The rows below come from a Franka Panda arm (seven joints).
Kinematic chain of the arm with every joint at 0, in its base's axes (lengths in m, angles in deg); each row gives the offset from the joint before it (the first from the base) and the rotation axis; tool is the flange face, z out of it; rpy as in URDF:
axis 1: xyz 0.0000 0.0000 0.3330 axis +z
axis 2: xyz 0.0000 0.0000 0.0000 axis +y
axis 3: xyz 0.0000 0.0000 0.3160 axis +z
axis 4: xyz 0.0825 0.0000 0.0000 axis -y
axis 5: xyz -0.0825 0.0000 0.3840 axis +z
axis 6: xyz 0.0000 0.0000 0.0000 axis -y
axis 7: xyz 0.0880 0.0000 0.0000 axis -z
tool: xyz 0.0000 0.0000 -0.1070 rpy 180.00 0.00 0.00
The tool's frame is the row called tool.
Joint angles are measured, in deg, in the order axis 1, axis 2, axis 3, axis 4, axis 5, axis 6, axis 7. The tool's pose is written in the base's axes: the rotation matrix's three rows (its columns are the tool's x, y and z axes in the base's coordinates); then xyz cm. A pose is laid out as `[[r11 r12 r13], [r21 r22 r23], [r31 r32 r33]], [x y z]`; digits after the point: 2 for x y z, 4 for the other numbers.
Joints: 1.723 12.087 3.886 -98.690 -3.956 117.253 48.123
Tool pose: [[0.7476 -0.6535 0.1180], [-0.6545 -0.7552 -0.0361], [0.1127 -0.0503 -0.9924]], [63.22 5.54 46.96]
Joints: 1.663 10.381 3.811 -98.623 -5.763 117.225 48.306
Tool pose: [[0.7465 -0.6479 0.1515], [-0.6468 -0.7600 -0.0635], [0.1563 -0.0506 -0.9864]], [62.83 5.21 48.90]
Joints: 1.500 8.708 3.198 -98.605 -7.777 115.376 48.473
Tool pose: [[0.7408 -0.6544 0.1518], [-0.6468 -0.7558 -0.1020], [0.1814 -0.0226 -0.9831]], [62.15 4.12 50.43]
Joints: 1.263 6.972 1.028 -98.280 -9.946 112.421 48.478
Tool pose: [[0.7179 -0.6831 0.1346], [-0.6661 -0.7301 -0.1523], [0.2023 0.0196 -0.9791]], [61.33 1.28 52.10]
